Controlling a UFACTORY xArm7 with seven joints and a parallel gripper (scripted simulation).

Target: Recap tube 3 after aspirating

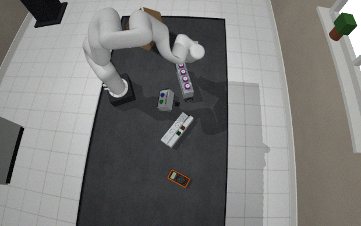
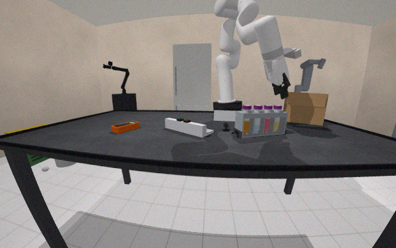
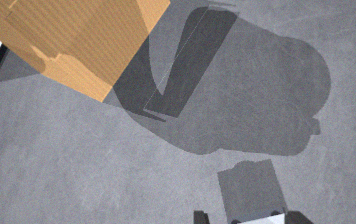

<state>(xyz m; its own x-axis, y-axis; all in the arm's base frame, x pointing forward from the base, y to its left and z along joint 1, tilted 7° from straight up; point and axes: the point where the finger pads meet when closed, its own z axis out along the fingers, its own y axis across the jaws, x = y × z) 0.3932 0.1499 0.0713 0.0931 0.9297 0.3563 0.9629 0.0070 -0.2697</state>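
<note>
The purple cap lies 11 cm to the right of my hand, 7 cm below it and 2 cm ahead of it. Also, from my hand: blue cycle key: 18 cm to the right, 12 cm behind, 11 cm below; then green ready key: 23 cm to the right, 13 cm behind, 11 cm below; then key housing: 21 cm to the right, 13 cm below, 11 cm behind.
</note>
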